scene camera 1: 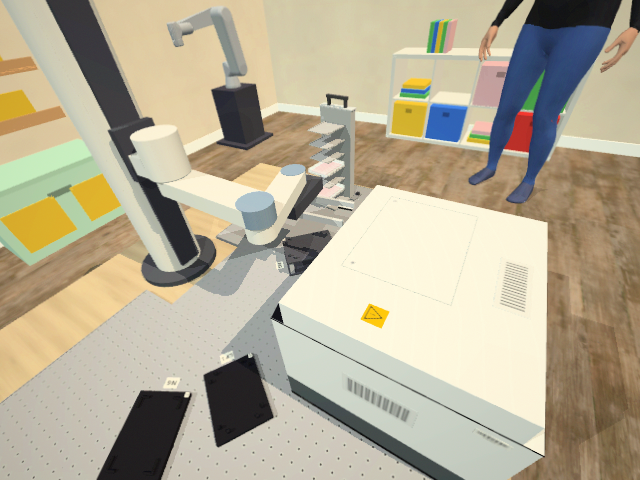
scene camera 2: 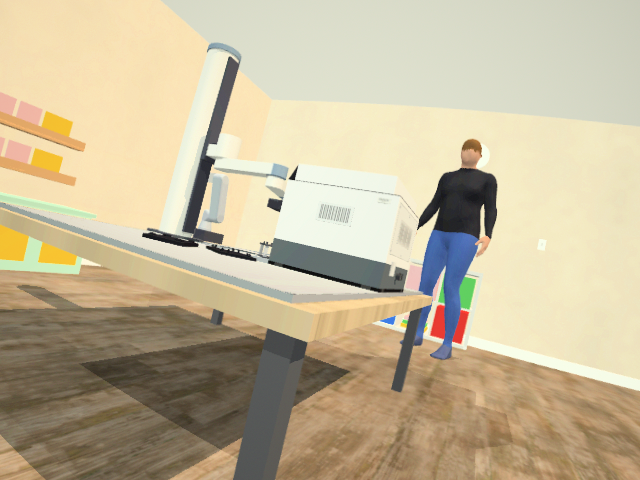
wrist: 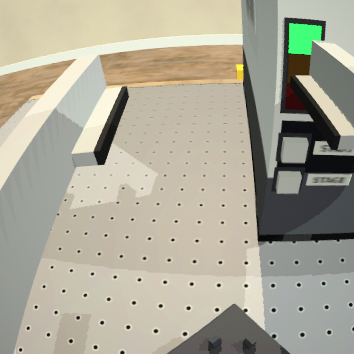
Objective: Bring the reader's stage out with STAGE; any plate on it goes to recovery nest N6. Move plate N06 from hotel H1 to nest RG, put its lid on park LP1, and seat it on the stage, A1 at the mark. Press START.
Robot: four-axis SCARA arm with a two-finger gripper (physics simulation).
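Places are measured from the arm's base along level axes (x right, y back, z down), in metres.
Pixels of known places: gripper, fingertip midpoint: (scene camera 1: 348, 214) (wrist: 208, 63); arm's base, link origin: (scene camera 1: 181, 260).
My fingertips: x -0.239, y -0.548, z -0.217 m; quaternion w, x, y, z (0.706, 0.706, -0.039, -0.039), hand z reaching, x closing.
Observation:
For each thing: its top centre in the pictures, then the offset to it from my fingertips. "pt": a spot on its surface instead.
- reader, top centre: (scene camera 1: 424, 256) (scene camera 2: 361, 185) dz -0.136, dx +0.228, dy -0.251 m
- STAGE button, top centre: (wrist: 289, 171) dz +0.110, dx +0.056, dy -0.064 m
- START button, top centre: (wrist: 294, 137) dz +0.078, dx +0.056, dy -0.064 m
- lamp's green field, surface spot: (wrist: 305, 38) pt dz +0.005, dx +0.056, dy -0.064 m
- Nest RG, top centre: (scene camera 1: 308, 243) dz +0.134, dx +0.029, dy +0.129 m
- Nest N6, top centre: (scene camera 1: 146, 431) (scene camera 2: 173, 236) dz +0.186, dx +0.636, dy +0.149 m
- park, top centre: (scene camera 1: 235, 392) (scene camera 2: 231, 248) dz +0.184, dx +0.487, dy +0.039 m
My gripper (scene camera 1: 343, 215) (wrist: 208, 63) is shut to its narrow setting, empty, low in front of the reader (scene camera 1: 413, 248) (scene camera 2: 336, 222) (wrist: 262, 200). In the wrist view the right finger overlaps the reader's front, above the STAGE button (wrist: 288, 182) and beside the START button (wrist: 294, 150); the lamp's green field (wrist: 305, 38) is lit. No stage shows outside the reader. Nest RG (scene camera 1: 306, 246) (wrist: 235, 330) is bare where it shows. Two pink plates (scene camera 1: 326, 167) (scene camera 1: 330, 191) stand in hotel H1 (scene camera 1: 347, 139); which is N06 I cannot tell. Nest N6 (scene camera 1: 147, 434) is empty.
A second black nest or park (scene camera 1: 237, 400), its label hard to read, lies beside N6. The arm's column (scene camera 1: 139, 170) (scene camera 2: 199, 149) stands left of the reader. A person (scene camera 1: 553, 82) (scene camera 2: 460, 222) stands behind the table (scene camera 2: 305, 315).

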